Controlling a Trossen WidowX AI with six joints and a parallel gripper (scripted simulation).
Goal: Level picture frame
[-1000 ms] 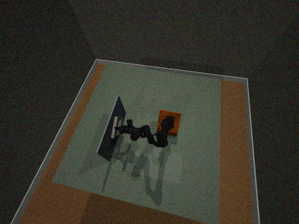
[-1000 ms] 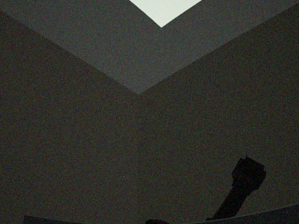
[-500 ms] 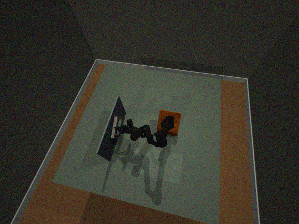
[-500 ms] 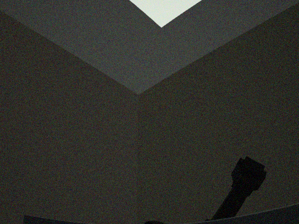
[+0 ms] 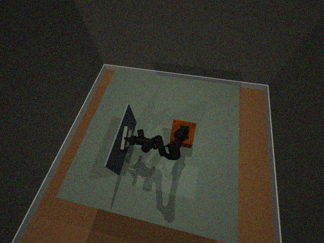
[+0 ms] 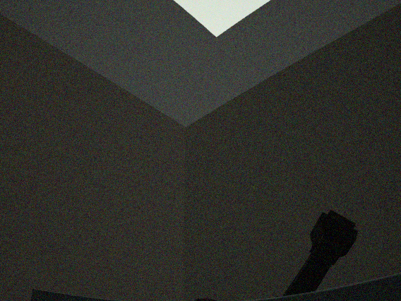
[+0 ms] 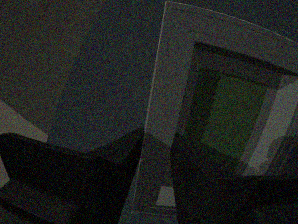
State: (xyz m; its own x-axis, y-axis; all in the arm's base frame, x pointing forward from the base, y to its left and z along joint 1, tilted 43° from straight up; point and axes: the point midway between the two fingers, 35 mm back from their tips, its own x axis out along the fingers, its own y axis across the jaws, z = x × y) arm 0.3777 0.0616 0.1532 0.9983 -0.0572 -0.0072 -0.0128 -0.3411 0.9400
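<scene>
Now: the picture frame 10 mm ahead of my gripper tip, 20 mm to the right of it and 50 mm below it. Also, from my gripper tip: wall panel (20 mm ahead, 60 mm below).
</scene>
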